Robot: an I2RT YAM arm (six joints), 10 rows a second.
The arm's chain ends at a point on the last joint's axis. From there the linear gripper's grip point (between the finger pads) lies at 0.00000 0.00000 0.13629 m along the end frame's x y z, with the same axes.
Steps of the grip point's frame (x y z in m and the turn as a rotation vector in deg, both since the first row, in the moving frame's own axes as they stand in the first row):
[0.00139 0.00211 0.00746 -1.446 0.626 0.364]
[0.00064 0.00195 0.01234 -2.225 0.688 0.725]
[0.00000 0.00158 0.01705 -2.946 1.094 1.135]
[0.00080 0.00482 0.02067 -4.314 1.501 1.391]
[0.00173 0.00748 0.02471 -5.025 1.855 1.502]
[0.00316 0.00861 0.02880 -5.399 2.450 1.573]
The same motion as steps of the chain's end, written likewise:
[-0.00009 -0.00133 0.00751 -1.446 0.626 0.364]
[-0.00096 -0.00335 0.01245 -2.225 0.688 0.725]
[-0.00253 -0.00545 0.01725 -2.946 1.094 1.135]
[-0.00264 -0.00547 0.02110 -4.314 1.501 1.391]
[-0.00252 -0.00451 0.02531 -5.025 1.855 1.502]
[-0.00248 -0.00429 0.02953 -5.399 2.450 1.573]

